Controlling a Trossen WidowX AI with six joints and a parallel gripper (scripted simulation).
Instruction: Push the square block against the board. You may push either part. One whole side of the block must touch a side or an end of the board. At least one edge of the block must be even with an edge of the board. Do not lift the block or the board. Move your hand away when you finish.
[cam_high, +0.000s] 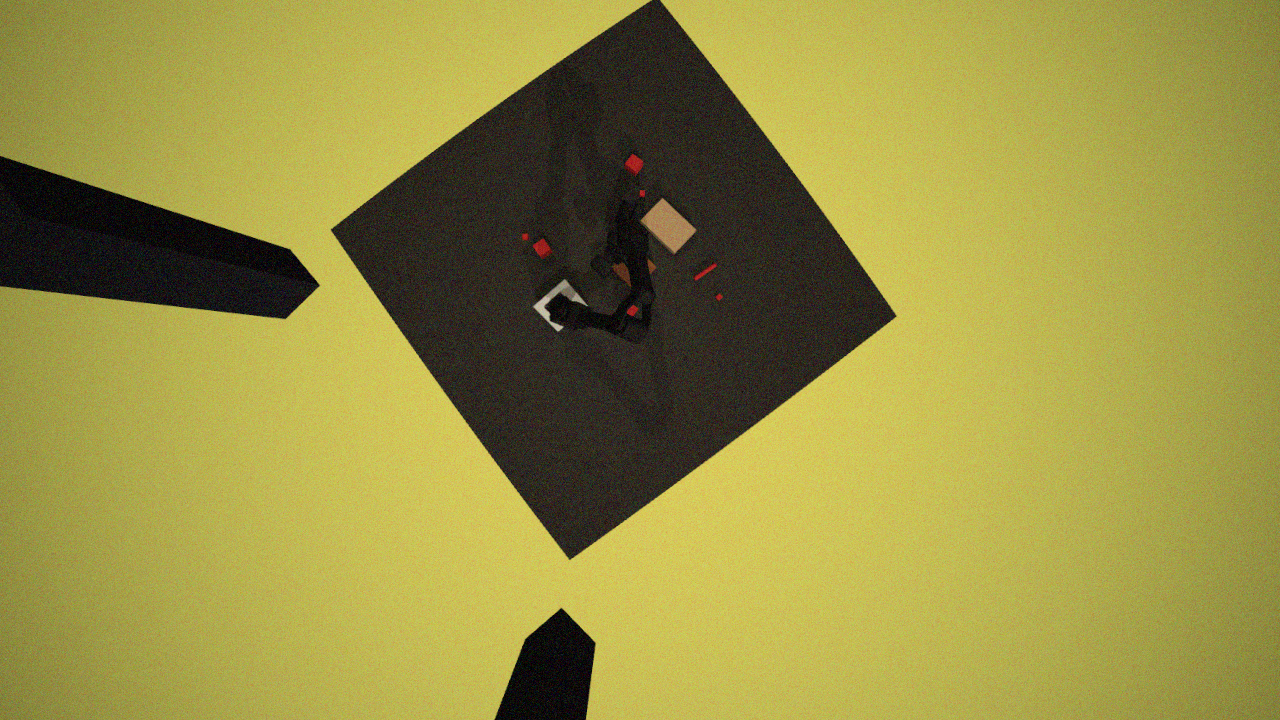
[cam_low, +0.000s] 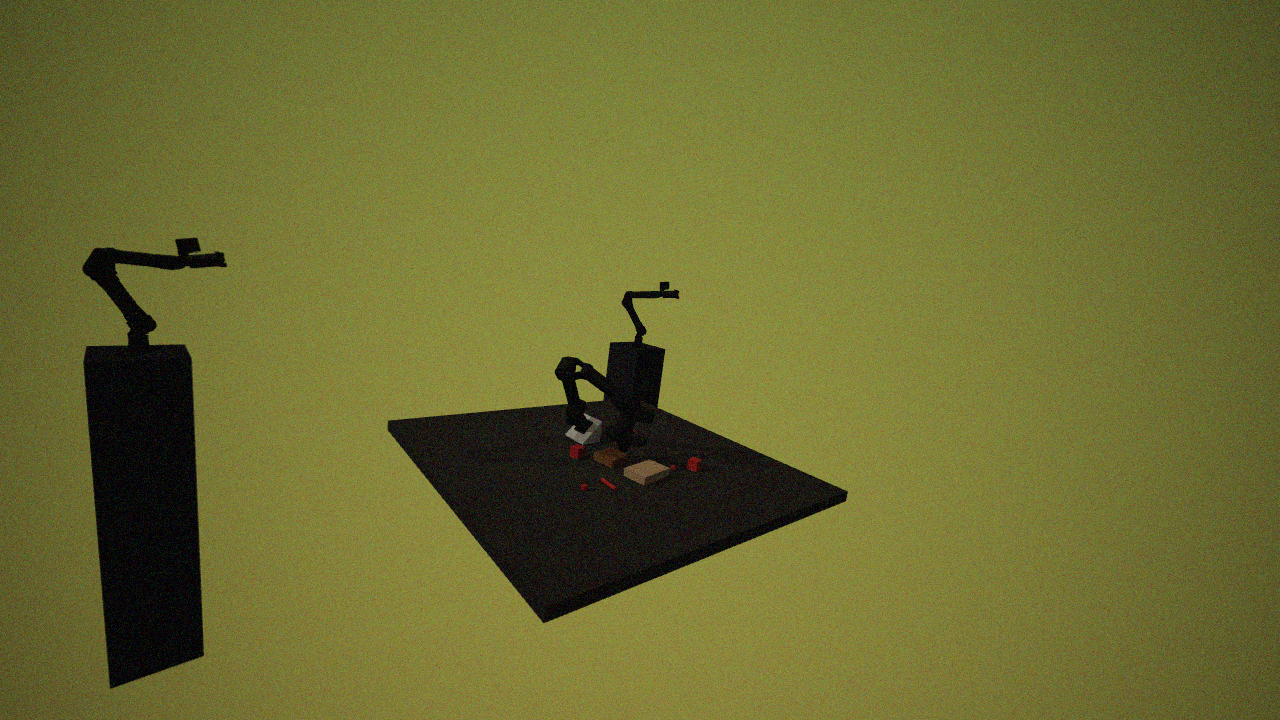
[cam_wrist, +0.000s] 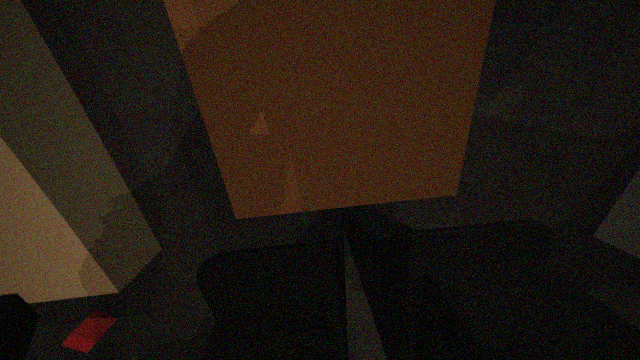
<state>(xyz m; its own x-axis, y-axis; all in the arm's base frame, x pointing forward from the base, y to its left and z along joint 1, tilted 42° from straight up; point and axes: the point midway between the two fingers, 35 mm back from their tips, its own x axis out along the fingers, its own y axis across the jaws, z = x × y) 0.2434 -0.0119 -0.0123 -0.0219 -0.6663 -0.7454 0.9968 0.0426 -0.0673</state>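
My gripper tip is now 6 cm to the left of the square block and 1 cm below it. The rest, counted from my gripper tip: tan block (17 cm ahead, 3 cm to the right, 1 cm above); thin red stick (16 cm ahead, 21 cm to the right).
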